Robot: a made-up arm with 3 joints.
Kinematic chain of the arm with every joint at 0, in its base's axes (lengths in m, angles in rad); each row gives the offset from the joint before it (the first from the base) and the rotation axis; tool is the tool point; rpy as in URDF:
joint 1: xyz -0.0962 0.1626 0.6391 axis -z
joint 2: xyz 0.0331 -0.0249 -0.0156 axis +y
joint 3: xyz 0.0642 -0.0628 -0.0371 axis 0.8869 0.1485 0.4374
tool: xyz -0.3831 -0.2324 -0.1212 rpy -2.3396 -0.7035 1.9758
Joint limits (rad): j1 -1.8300..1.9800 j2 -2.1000..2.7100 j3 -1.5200..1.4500
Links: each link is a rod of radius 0.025 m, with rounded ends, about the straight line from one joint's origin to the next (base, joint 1, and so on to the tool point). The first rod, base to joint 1, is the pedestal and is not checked.
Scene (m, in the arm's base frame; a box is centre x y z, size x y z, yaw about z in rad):
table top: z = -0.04
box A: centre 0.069 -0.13 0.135 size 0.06 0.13 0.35 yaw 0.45
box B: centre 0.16 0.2 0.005 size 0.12 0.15 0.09 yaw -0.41
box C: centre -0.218 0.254 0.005 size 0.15 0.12 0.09 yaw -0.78
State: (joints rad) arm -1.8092 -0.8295 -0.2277
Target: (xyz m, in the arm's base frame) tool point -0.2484 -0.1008 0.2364
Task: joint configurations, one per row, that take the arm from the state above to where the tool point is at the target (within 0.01 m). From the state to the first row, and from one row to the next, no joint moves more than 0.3 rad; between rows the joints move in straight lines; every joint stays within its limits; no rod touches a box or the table.
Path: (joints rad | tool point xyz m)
1: -1.7559 -0.7329 -0.4689 | 0.2044 0.0498 0.3123
2: -1.7026 -0.6364 -0.7100 | 0.1708 -0.0247 0.3403
3: -1.6493 -0.5398 -0.9512 | 0.1243 -0.0852 0.3703
4: -1.5961 -0.4432 -1.1923 | 0.0690 -0.1300 0.3994
5: -1.3429 -0.4551 -0.9303 | 0.0384 -0.1596 0.3961
6: -1.0898 -0.4669 -0.6682 | 0.0015 -0.1830 0.3856
7: -0.8367 -0.4788 -0.4061 | -0.0409 -0.1980 0.3686
8: -0.5836 -0.4906 -0.1441 | -0.0874 -0.2027 0.3463
9: -0.3305 -0.5025 0.1180 | -0.1349 -0.1953 0.3201
10: -0.0774 -0.5143 0.3800 | -0.1802 -0.1752 0.2919
11: 0.1758 -0.5262 0.6421 | -0.2192 -0.1430 0.2634
12: 0.4289 -0.5380 0.9042 | -0.2484 -0.1008 0.2364

